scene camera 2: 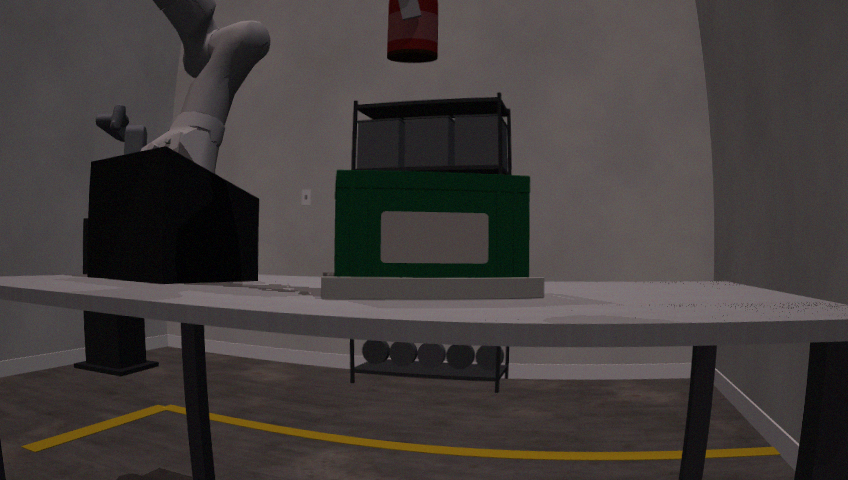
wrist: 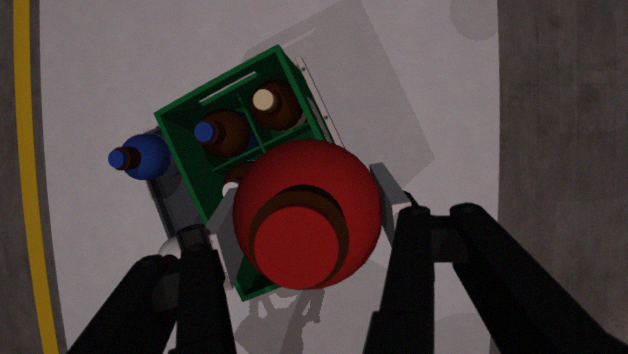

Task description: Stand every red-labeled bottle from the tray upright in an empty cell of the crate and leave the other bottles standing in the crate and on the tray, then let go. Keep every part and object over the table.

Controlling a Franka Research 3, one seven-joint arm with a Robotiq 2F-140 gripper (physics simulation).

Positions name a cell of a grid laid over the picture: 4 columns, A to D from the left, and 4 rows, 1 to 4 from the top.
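Blue bottle, wrist view (A2). Cream-capped bottle, wrist view (B2).
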